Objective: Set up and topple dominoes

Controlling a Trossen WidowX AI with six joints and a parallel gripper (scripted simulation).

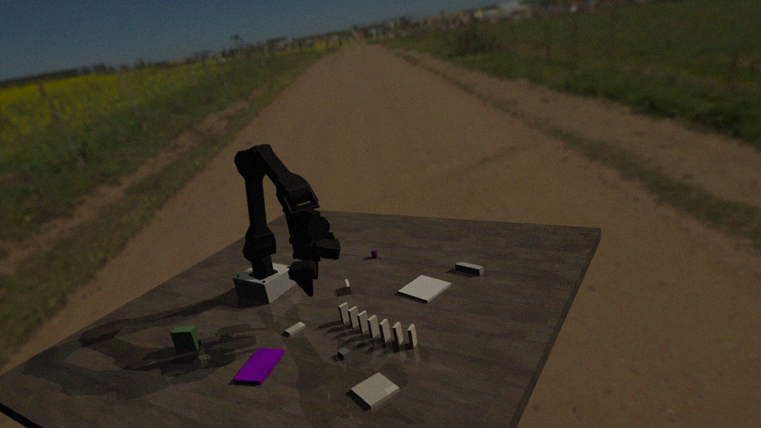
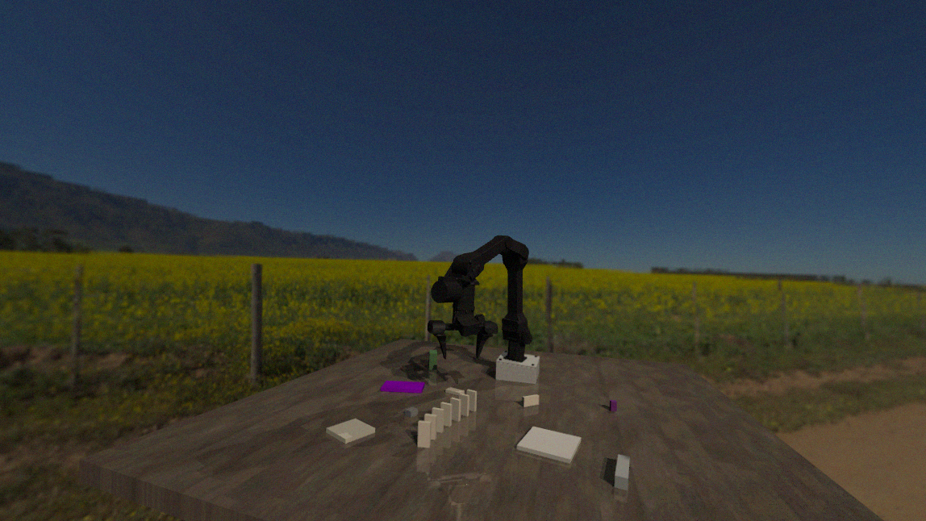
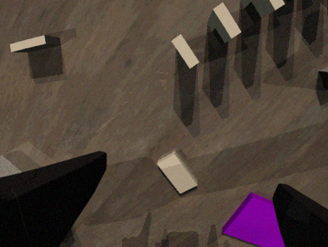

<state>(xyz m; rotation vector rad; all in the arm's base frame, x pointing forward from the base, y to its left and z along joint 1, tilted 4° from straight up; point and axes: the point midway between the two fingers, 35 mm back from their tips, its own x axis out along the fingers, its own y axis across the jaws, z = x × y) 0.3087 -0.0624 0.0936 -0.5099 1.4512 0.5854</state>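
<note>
The purple flat tile lies 200 mm to the right of my gripper tip, 110 mm below it and 10 mm behind it. From my gripper tip the other things lie so: white flat plate: 280 mm to the left, 130 mm ahead, 120 mm below; small grey cube: 140 mm ahead, 110 mm below, 60 mm to the right; green cube: 260 mm behind, 250 mm to the right, 90 mm below.
</note>
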